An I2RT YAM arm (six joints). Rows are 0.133 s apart.
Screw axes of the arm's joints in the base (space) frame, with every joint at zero. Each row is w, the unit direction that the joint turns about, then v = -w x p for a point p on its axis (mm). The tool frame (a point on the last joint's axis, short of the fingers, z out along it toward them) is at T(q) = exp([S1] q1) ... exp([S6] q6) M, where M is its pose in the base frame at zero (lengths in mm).
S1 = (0, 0, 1, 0, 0, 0)
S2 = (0, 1, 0, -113.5, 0, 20)
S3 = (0, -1, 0, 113.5, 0, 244)
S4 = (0, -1, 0, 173.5, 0, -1)
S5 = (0, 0, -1, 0, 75, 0)
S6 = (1, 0, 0, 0, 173.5, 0)
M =
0 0 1 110.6
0 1 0 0
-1 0 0 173.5
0 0 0 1
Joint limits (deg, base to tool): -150..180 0..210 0..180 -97..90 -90..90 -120..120
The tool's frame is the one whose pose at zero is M.
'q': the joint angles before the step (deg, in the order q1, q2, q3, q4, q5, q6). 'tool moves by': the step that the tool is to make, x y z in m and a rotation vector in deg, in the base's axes. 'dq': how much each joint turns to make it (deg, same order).
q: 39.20 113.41 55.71 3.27 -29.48 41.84
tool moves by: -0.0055 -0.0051 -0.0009 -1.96 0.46 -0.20
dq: 0.02 -1.03 -1.18 -1.72 1.14 -0.59
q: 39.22 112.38 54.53 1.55 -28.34 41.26
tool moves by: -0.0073 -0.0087 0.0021 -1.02 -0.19 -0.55
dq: -0.27 -2.24 -2.49 -0.39 0.92 -0.30
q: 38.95 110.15 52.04 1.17 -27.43 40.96
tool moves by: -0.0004 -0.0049 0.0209 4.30 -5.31 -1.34
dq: -0.55 -4.65 -2.60 5.12 0.44 0.74
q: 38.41 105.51 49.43 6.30 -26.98 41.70
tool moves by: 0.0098 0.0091 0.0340 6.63 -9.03 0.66
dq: 0.16 -3.16 1.63 6.07 -0.06 -0.74
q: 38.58 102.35 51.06 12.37 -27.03 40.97
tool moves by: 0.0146 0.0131 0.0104 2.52 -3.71 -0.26
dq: 0.22 2.22 3.99 2.70 0.60 0.01
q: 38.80 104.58 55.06 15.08 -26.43 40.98
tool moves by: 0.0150 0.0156 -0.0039 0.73 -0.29 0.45
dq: 0.37 4.57 4.82 0.57 -0.28 0.31
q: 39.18 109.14 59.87 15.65 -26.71 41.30
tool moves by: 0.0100 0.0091 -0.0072 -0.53 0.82 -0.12
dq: 0.11 3.39 3.31 -0.78 0.13 0.25
